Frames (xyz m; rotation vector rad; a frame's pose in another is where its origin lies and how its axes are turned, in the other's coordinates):
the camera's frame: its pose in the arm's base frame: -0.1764 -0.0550 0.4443 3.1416 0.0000 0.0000
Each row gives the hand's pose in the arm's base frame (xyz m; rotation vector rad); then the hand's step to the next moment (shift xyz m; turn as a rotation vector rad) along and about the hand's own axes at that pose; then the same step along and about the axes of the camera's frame.
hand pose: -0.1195 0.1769 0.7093 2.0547 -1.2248 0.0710
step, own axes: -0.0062 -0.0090 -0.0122 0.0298 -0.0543 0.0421
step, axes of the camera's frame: 0.0074 -0.0146 -0.0015 0.0459 0.0327 0.0494
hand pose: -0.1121 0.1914 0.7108 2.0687 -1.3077 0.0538
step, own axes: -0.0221 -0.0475 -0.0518 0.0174 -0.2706 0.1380
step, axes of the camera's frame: 0.0437 -0.0589 -0.0068 0.1859 0.0196 0.2401
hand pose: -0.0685 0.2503 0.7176 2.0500 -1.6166 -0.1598
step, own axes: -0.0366 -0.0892 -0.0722 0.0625 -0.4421 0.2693
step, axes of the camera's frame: 0.0964 -0.0711 -0.0125 0.2957 0.0780 0.4223
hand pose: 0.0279 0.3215 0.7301 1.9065 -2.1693 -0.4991
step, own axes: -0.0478 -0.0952 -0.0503 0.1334 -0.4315 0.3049
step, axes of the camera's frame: 0.1128 -0.0315 -0.0127 0.2627 0.1429 0.4555
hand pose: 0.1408 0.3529 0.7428 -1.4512 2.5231 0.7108
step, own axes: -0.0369 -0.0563 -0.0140 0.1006 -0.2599 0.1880
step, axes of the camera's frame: 0.0684 0.0016 -0.0068 0.1472 0.0998 0.2853
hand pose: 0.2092 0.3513 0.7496 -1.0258 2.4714 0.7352
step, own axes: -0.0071 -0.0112 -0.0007 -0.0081 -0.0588 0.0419
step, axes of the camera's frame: 0.0129 0.0033 -0.0005 0.0539 0.0062 0.0483
